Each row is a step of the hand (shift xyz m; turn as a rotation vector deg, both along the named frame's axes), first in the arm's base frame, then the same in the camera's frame.
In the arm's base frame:
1: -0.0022 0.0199 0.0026 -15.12 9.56 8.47
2: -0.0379 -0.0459 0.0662 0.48 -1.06 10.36
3: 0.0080 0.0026 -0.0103 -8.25 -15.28 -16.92
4: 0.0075 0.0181 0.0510 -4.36 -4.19 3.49
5: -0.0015 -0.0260 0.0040 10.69 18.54 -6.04
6: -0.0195 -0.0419 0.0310 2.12 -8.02 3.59
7: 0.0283 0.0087 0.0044 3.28 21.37 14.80
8: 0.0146 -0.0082 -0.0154 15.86 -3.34 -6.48
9: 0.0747 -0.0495 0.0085 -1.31 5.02 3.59
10: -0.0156 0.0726 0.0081 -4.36 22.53 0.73
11: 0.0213 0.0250 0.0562 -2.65 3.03 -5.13
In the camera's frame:
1: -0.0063 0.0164 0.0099 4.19 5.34 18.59
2: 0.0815 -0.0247 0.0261 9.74 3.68 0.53
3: -0.0108 0.0010 -0.0077 -8.08 -22.86 -0.47
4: 0.0375 0.0392 0.0067 5.19 -3.68 2.87
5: 0.0151 -0.0201 -0.0079 -14.09 16.83 -3.57
6: 0.0472 -0.0289 0.0061 6.63 -4.19 -4.50
7: -0.0013 0.0202 -0.0220 3.76 24.95 7.05
8: -0.0110 -0.0073 -0.0185 -5.16 0.86 -16.65
9: 0.0255 -0.0071 -0.0860 1.09 5.08 3.58
10: -0.0237 0.0564 0.0429 -8.99 16.94 12.62
11: 0.0384 0.0525 -0.0026 -5.80 -0.74 2.89

